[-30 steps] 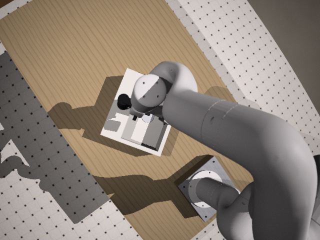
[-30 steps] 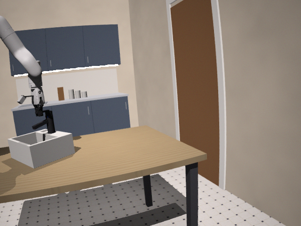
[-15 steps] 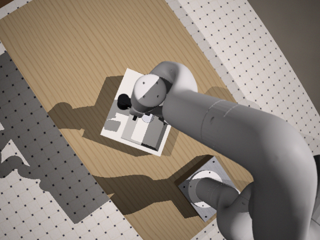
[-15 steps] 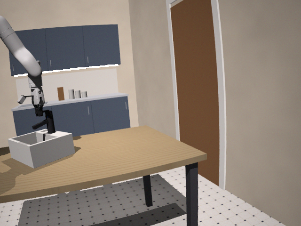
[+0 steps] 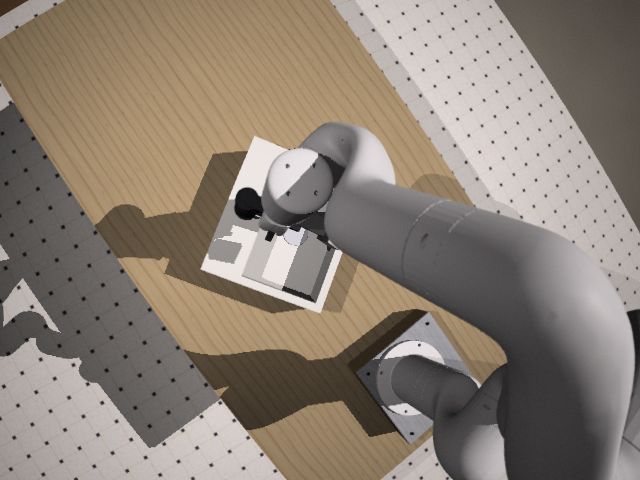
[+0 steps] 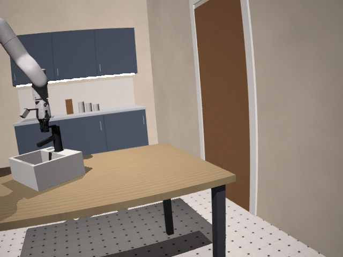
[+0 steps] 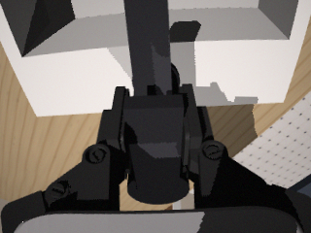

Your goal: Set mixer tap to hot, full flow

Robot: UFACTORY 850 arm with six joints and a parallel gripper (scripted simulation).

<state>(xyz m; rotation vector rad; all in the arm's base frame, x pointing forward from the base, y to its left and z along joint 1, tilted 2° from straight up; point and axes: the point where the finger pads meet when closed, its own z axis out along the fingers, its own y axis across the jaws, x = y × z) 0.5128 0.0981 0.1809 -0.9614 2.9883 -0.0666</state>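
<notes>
The black lever is 20 mm ahead of my hand and 10 mm to the left of it. From my hand the other things lie so: white sink basin: 40 mm behind, 30 mm to the right, 230 mm below.
</notes>
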